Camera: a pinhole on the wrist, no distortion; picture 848 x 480 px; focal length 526.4 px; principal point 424.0 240.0 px. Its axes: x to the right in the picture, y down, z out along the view. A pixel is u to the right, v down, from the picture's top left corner.
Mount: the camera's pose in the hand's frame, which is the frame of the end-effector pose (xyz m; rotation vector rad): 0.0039 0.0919 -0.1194 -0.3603 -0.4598 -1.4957
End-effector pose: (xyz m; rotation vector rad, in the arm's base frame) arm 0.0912 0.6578 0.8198 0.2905 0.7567 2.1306
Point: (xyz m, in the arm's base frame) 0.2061 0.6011 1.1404
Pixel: 630 84
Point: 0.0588 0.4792 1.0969
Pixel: 368 47
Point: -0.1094 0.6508 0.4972
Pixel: behind the camera
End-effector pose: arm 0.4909 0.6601 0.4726 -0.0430 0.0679 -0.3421
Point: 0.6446 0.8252 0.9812
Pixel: 644 322
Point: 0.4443 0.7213 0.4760
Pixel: outside the picture
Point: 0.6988 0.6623 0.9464
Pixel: 798 446
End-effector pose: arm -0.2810 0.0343 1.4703 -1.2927 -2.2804 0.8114
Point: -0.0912 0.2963 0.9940
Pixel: 155 398
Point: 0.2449 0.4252 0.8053
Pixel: outside the picture
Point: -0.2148 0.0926 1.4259
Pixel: 713 343
